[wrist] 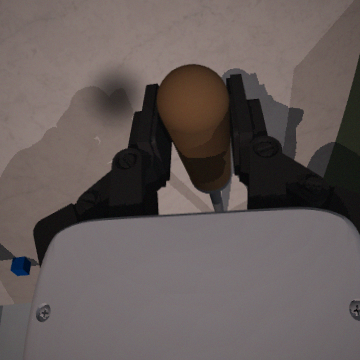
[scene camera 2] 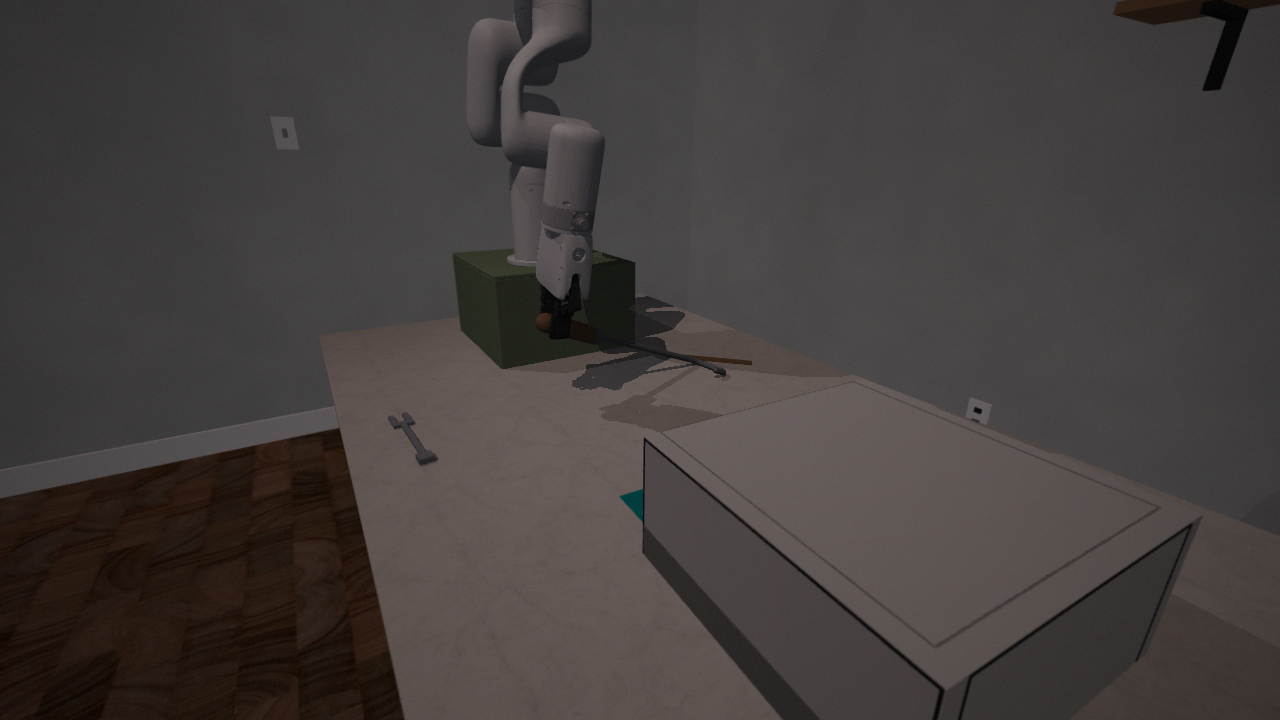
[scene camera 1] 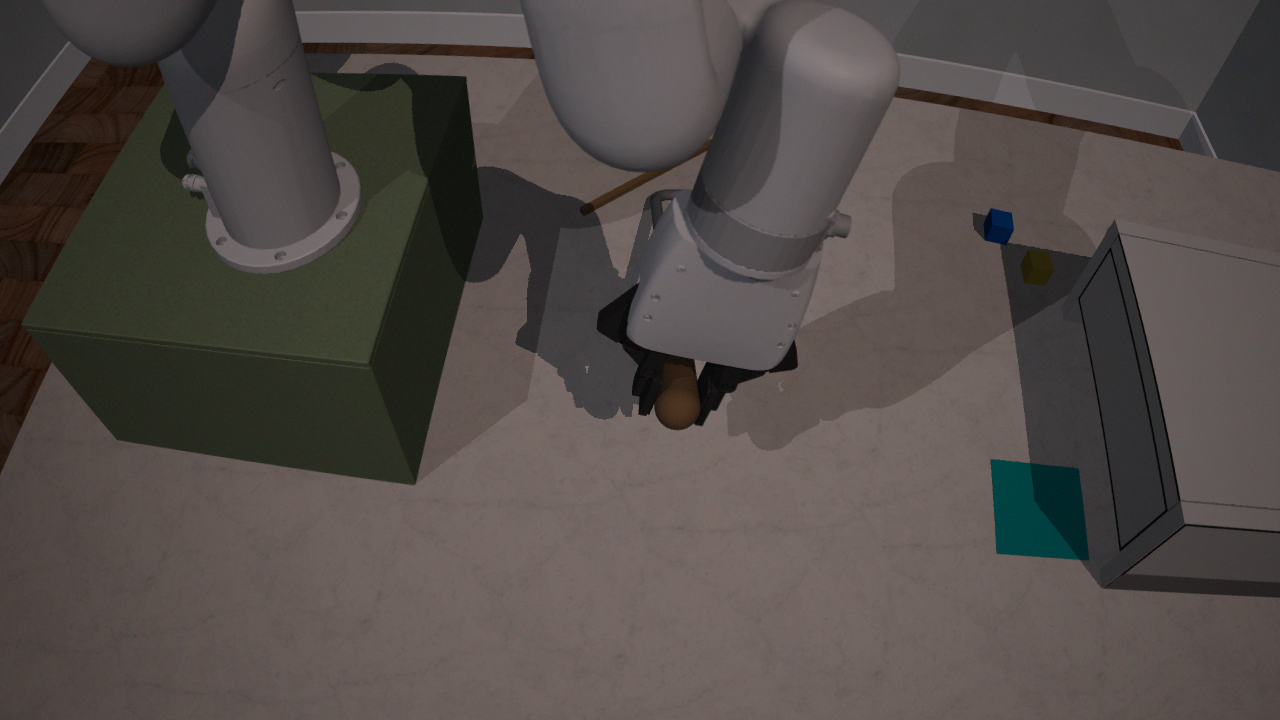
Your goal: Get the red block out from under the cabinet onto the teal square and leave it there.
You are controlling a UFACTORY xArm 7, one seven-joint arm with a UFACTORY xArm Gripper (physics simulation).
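Places are measured from the arm's base along level axes (x ahead, y left, z up), in centimetres.
Pixels of known places: gripper, between the fingertips: point(wrist: 196, 101) point(scene camera 2: 553, 332) point(scene camera 1: 670, 403); arm's base, origin of its link: point(scene camera 1: 284, 211).
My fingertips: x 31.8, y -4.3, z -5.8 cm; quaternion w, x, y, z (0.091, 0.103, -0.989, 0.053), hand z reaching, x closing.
For each thing: its top centre in the pictures, then the offset to it from my fingertips. "spot": a spot on its surface instead.
- thick brown handle, a spot on its surface: point(wrist: 194, 120) point(scene camera 1: 681, 396) point(scene camera 2: 544, 313) spot: dx +0.9, dy -1.4, dz +3.5 cm
- tool's grey rod, a spot on its surface: point(wrist: 217, 201) spot: dx -4.0, dy +14.4, dz -4.2 cm
- teal square, a spot on its surface: point(scene camera 1: 1024, 505) spot: dx +31.4, dy +6.2, dz -12.2 cm
- white cabinet, centre of its top: point(scene camera 2: 887, 469) dx +52.3, dy +17.3, dz +1.3 cm
- blue block, centre of its top: point(scene camera 1: 1002, 218) point(wrist: 19, 272) dx +27.2, dy +37.9, dz -9.7 cm
- yellow block, centre of its top: point(scene camera 1: 1041, 260) dx +31.7, dy +33.5, dz -9.7 cm
- thin brown stick, centre of its top: point(scene camera 1: 650, 172) point(scene camera 2: 707, 357) dx -9.9, dy +33.3, dz -11.5 cm
- grey forked piece, centre of its top: point(scene camera 2: 410, 433) dx +4.7, dy -22.4, dz -11.4 cm
My gripper point(scene camera 1: 671, 394) point(scene camera 2: 560, 324) point(wrist: 196, 101) is shut on the thick brown handle point(scene camera 1: 677, 410) point(scene camera 2: 544, 322) point(wrist: 194, 120) of a hook tool, between the green box and the cabinet. The tool's grey rod point(scene camera 2: 657, 350) point(wrist: 217, 201) runs toward the back wall; in scene camera 1 it is mostly hidden behind the hand, with its bent end point(scene camera 1: 657, 205) showing above. The teal square point(scene camera 1: 1024, 505) point(scene camera 2: 632, 502) lies flat in front of the white cabinet point(scene camera 1: 1235, 385) point(scene camera 2: 895, 510), which partly hides it in scene camera 2. The red block does not show in any view.
A blue block point(scene camera 1: 998, 226) point(wrist: 20, 266) and a yellow block point(scene camera 1: 1036, 266) lie near the cabinet's back corner. A thin brown stick point(scene camera 1: 626, 188) point(scene camera 2: 729, 360) lies behind the hand. The green box point(scene camera 1: 205, 295) point(scene camera 2: 480, 308) bears the arm. A grey forked piece point(scene camera 2: 412, 439) lies near the table edge.
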